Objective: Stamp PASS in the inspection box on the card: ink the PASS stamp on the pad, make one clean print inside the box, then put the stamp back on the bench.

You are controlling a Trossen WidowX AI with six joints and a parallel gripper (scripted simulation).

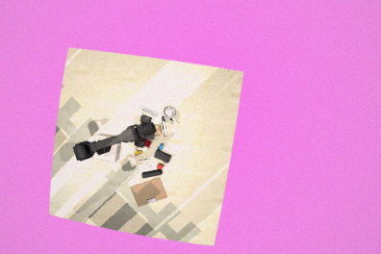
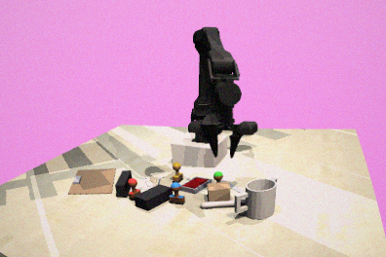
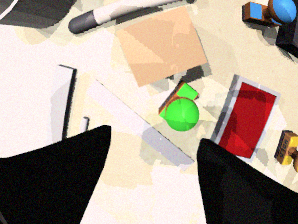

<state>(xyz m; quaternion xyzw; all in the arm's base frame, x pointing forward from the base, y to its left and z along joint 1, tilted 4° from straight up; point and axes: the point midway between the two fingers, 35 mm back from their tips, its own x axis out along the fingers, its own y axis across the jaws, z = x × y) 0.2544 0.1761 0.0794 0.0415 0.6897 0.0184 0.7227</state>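
Now: the green-knobbed stamp 9 cm below my gripper tip and 2 cm to the right of it. From my gripper tip the other things lie so: tan block: 9 cm below, 5 cm ahead; red ink pad: 11 cm below, 10 cm to the right, 2 cm behind; marker: 10 cm below, 8 cm ahead, 5 cm to the left.
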